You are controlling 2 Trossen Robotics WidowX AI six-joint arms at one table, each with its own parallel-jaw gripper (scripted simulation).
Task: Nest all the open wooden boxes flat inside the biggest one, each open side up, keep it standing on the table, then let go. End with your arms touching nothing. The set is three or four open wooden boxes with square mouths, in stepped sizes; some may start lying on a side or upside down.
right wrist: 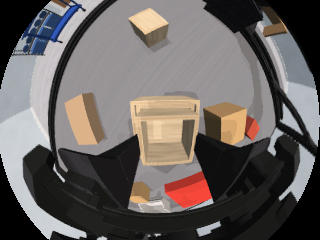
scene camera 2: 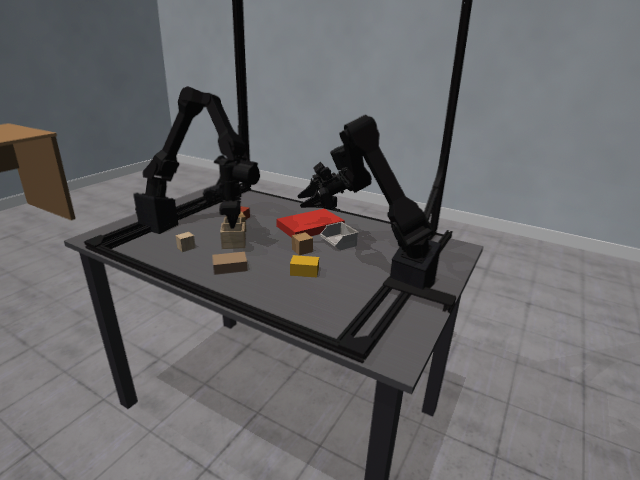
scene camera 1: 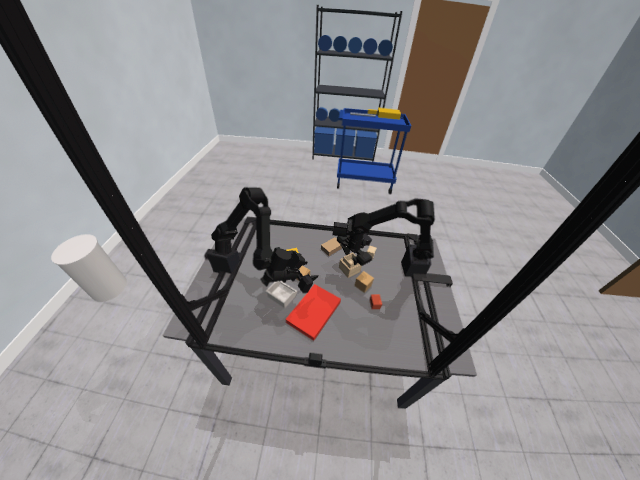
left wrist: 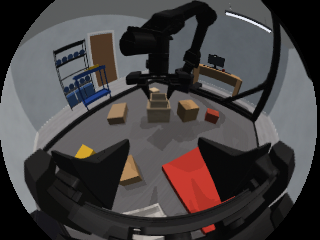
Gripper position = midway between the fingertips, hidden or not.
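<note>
Left gripper: I see my left gripper (scene camera 2: 299, 201), and the left wrist view shows the left gripper (left wrist: 164, 142) as well. My right gripper (scene camera 2: 232, 224) is visible; the right wrist view shows the right gripper (right wrist: 166, 136), and the left wrist view likewise shows the right gripper (left wrist: 158, 100). A red slab (scene camera 1: 311, 314) is visible too. Further views of it: the slab (scene camera 2: 313, 223), the slab (left wrist: 188, 175) and the slab (right wrist: 192, 190).
</note>
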